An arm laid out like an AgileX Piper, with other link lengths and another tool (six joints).
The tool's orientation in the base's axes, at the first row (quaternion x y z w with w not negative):
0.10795, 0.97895, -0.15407, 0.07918
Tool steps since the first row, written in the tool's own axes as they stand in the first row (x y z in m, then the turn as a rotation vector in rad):
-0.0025, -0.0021, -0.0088, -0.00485, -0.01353, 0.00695
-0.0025, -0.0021, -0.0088, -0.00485, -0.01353, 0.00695
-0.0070, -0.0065, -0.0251, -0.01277, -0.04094, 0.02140
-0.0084, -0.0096, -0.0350, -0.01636, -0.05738, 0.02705
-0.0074, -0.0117, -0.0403, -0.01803, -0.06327, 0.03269
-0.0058, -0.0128, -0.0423, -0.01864, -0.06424, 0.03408
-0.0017, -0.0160, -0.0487, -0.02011, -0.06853, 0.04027
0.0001, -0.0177, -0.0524, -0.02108, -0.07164, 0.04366
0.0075, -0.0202, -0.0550, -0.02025, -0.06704, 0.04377
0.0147, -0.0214, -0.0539, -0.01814, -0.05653, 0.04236
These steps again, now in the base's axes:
0.0008, 0.0004, 0.0093, 0.00233, -0.01569, -0.00177
0.0008, 0.0004, 0.0093, 0.00233, -0.01569, -0.00177
0.0022, 0.0007, 0.0268, 0.00527, -0.04725, -0.00606
0.0016, 0.0007, 0.0372, 0.00554, -0.06500, -0.00602
-0.0005, 0.0006, 0.0426, 0.00645, -0.07258, -0.00933
-0.0026, 0.0005, 0.0445, 0.00698, -0.07404, -0.01025
-0.0081, 0.0003, 0.0507, 0.00814, -0.08028, -0.01457
-0.0106, 0.0003, 0.0543, 0.00875, -0.08443, -0.01668
-0.0187, 0.0002, 0.0560, 0.00905, -0.08003, -0.01825
-0.0258, 0.0000, 0.0540, 0.00932, -0.06942, -0.02032

